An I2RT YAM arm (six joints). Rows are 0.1 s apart.
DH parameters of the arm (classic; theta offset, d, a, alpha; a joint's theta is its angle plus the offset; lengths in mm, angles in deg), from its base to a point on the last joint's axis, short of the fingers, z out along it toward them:
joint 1: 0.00 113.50 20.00 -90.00
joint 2: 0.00 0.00 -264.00 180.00
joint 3: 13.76 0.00 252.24 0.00
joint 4: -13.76 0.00 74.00 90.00
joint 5: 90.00 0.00 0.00 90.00
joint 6: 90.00 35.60 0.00 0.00
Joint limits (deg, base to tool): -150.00..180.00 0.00..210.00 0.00..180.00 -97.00..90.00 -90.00..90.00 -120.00..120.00
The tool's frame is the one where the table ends.
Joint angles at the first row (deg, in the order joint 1, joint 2, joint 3, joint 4, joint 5, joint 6):
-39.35 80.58 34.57 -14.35 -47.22 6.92
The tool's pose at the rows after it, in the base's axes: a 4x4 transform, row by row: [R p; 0 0 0 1], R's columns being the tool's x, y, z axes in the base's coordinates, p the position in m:
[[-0.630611 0.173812 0.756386 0.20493], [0.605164 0.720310 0.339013 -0.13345], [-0.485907 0.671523 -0.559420 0.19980], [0 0 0 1]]
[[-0.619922 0.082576 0.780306 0.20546], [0.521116 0.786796 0.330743 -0.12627], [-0.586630 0.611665 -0.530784 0.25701], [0 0 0 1]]
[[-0.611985 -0.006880 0.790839 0.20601], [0.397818 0.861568 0.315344 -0.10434], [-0.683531 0.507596 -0.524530 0.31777], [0 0 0 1]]
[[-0.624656 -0.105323 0.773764 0.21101], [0.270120 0.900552 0.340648 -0.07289], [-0.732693 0.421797 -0.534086 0.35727], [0 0 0 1]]
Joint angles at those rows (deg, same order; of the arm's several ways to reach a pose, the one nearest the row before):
-39.27 75.16 41.15 -22.44 -47.83 5.93
-37.84 69.78 49.89 -32.21 -47.72 2.66
-33.01 65.82 60.29 -41.34 -44.05 0.01
-24.86 64.86 68.38 -47.22 -39.38 -1.30

